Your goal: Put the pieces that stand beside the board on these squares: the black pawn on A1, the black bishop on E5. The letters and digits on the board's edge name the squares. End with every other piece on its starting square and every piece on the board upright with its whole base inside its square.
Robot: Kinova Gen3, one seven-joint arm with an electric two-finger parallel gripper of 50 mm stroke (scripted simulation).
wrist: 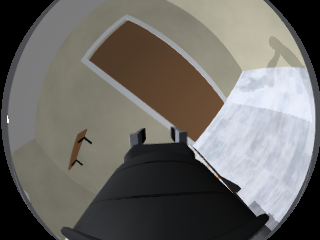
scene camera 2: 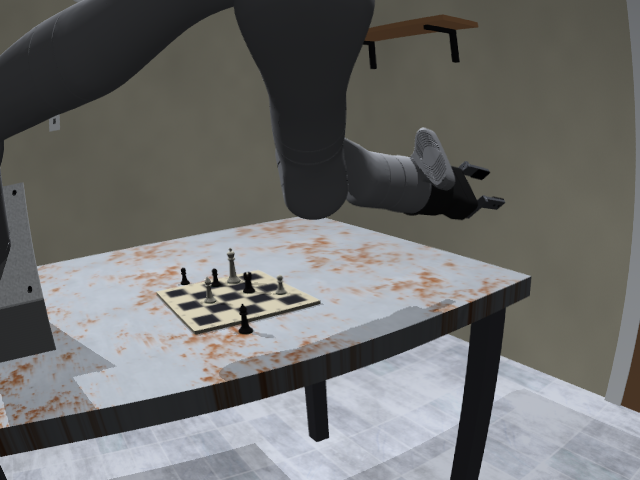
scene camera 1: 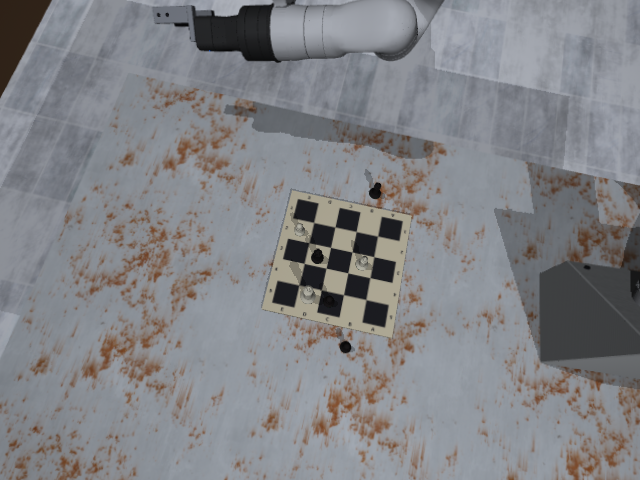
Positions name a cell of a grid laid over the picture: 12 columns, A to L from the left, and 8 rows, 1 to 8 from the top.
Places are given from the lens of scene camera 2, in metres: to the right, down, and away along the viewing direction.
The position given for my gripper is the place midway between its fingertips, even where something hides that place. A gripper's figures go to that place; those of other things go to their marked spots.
my gripper (scene camera 2: J4): 0.28, -0.08, 0.80
chessboard (scene camera 2: D6): -0.22, 0.10, 0.87
